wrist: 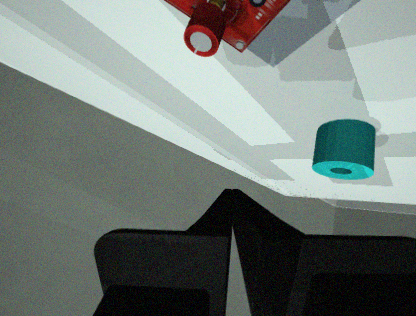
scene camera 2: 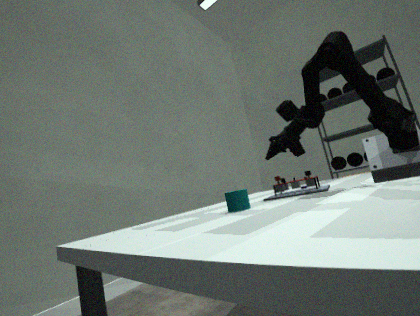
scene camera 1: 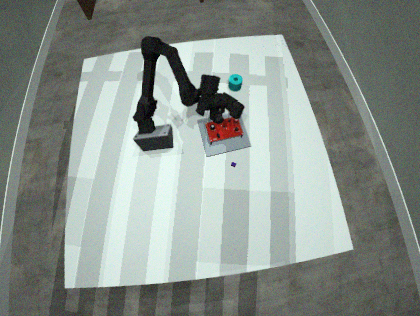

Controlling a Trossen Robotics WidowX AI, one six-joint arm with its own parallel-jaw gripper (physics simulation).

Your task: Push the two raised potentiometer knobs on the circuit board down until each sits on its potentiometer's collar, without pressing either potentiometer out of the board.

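Frame: origin at the arm's base, x ahead, y left, z up, level; centimetres.
Seen in the pictures: gripper, fingertip midpoint: (wrist: pixel 231 196) (scene camera 2: pixel 266 159) (scene camera 1: pixel 237 101); arm's base at its link origin: (scene camera 2: pixel 404 144) (scene camera 1: pixel 147 131).
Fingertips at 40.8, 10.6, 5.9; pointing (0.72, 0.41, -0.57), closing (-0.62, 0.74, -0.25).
Observation:
Offsets run from my fingertips to a thing's middle, as dx, dy, dz. "spot": to the spot under its first point. Level surfaces: height alone.
The red circuit board {dz -10.3} (scene camera 1: pixel 227 131) (scene camera 2: pixel 296 183) (wrist: pixel 244 36) lies on a grey plate (scene camera 1: pixel 227 149) (scene camera 2: pixel 324 189) (wrist: pixel 273 59). A red knob with a white cap {-0.1, -5.1, -8.0} (wrist: pixel 201 40) (scene camera 2: pixel 278 178) stands up near one end of the board; in the wrist view a bit of shaft shows between it and the board. A dark knob {-11.1, -8.2, -8.4} (scene camera 2: pixel 308 173) (scene camera 1: pixel 212 127) stands near the other end. How far each knob is above its collar is too small to tell. My gripper (scene camera 2: pixel 268 158) (wrist: pixel 231 196) is shut and empty, its tips pointing down at a slant above the board's red-knob end, touching nothing.
A teal cylinder with a hole in its top {spot: +1.4, +17.3, -9.2} (scene camera 1: pixel 235 83) (scene camera 2: pixel 237 200) (wrist: pixel 345 145) stands beyond the plate. A small purple cube {-1.8, -24.5, -14.5} (scene camera 1: pixel 233 164) lies on the other side of it. The arm's base box (scene camera 1: pixel 156 140) stands left of the plate in scene camera 1.

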